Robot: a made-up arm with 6 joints.
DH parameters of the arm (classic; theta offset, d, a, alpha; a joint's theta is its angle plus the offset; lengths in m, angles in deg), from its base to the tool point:
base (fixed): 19.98 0 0.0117 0
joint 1: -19.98 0.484 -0.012 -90
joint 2: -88.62 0 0.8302 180
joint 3: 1.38 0.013 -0.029 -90
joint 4: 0 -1.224 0.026 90
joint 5: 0 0.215 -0.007 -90
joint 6: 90 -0.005 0.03 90
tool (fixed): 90 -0.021 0 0
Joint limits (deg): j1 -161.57..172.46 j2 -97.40..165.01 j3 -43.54..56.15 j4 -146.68..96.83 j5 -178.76..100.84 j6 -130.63..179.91
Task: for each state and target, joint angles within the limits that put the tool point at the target. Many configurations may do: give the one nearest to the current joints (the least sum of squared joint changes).
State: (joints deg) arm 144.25 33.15 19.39 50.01 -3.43 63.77
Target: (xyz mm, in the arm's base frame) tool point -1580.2 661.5 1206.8
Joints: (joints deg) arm 162.85 35.01 31.15 53.23 -2.19 64.05
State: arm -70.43 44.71 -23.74 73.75 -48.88 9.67
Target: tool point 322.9 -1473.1 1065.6
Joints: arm -75.66 21.44 5.47 74.29 -48.68 10.09
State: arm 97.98 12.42 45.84 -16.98 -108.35 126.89
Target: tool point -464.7 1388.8 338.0
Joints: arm 118.73 38.49 3.69 -26.52 -107.59 126.51
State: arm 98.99 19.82 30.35 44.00 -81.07 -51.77
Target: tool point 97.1 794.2 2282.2
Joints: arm 92.89 0.86 47.33 44.63 -80.99 -52.44
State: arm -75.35 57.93 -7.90 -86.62 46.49 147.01
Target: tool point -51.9 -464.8 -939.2
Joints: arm -87.95 102.85 10.34 -80.42 46.77 145.58
